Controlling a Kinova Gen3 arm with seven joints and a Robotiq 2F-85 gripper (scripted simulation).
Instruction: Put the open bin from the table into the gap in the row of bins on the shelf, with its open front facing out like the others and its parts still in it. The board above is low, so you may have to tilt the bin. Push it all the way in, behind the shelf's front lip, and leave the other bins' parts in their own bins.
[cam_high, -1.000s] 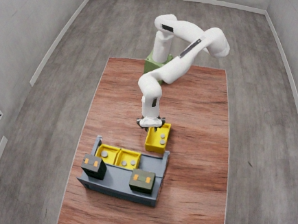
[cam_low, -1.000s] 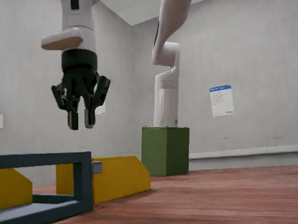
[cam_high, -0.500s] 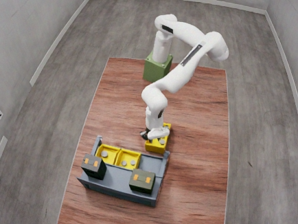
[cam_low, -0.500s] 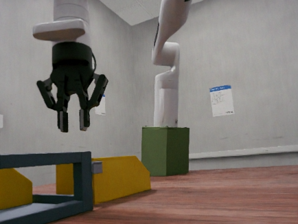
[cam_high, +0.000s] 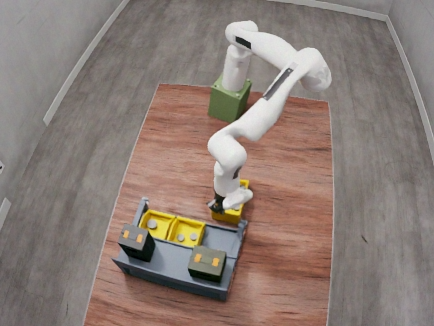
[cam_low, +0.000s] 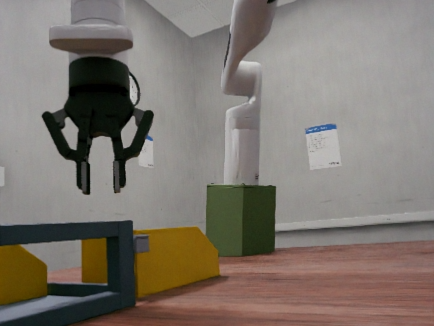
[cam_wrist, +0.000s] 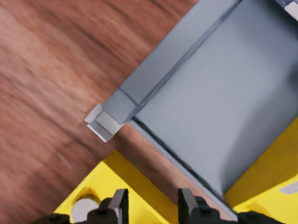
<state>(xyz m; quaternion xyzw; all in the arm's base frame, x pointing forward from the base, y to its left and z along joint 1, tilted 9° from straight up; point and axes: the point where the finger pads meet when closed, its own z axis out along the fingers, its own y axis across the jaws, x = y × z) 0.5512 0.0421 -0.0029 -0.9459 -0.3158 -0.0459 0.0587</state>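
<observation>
Now: the grey disc part 13 cm below my hand, 7 cm behind it and 3 cm to the left of it. From my hand the other things lie so: grey shelf 14 cm to the right, 13 cm ahead, 7 cm below.
</observation>
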